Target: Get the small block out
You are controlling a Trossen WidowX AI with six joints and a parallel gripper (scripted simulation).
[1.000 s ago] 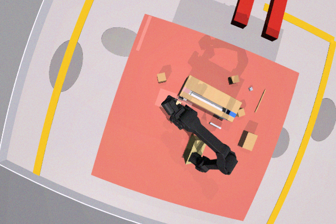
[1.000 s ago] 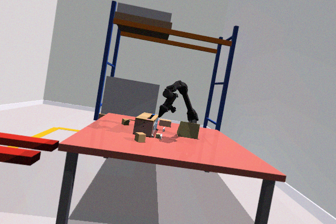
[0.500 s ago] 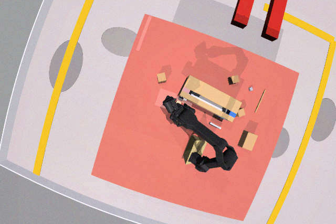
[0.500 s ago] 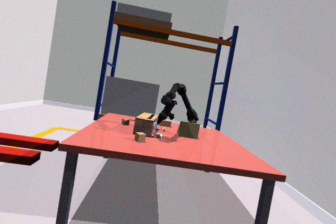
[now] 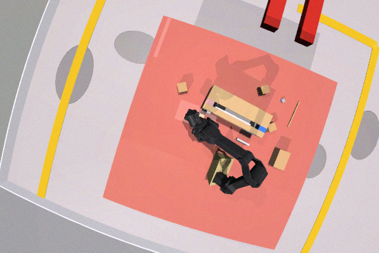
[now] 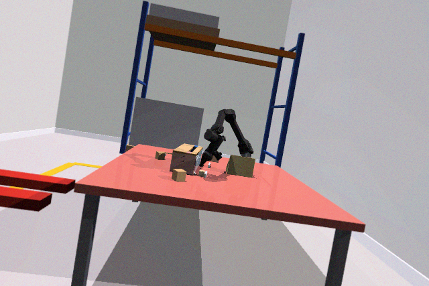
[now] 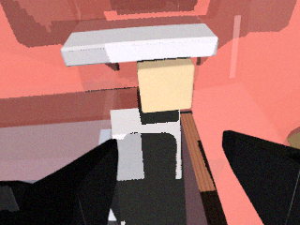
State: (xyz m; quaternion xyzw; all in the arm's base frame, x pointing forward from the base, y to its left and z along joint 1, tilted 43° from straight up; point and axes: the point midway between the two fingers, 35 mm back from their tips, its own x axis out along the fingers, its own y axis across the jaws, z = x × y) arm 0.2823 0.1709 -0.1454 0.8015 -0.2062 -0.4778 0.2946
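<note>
Right now the tan block is 1 cm behind my gripper tip and 5 cm below it. Round my gripper tip: carton: 5 cm behind, 58 cm to the right, 3 cm below; then grey cube: 31 cm ahead, 45 cm to the right, 5 cm below; then clear-fronted box: 6 cm ahead, 17 cm to the right.
</note>
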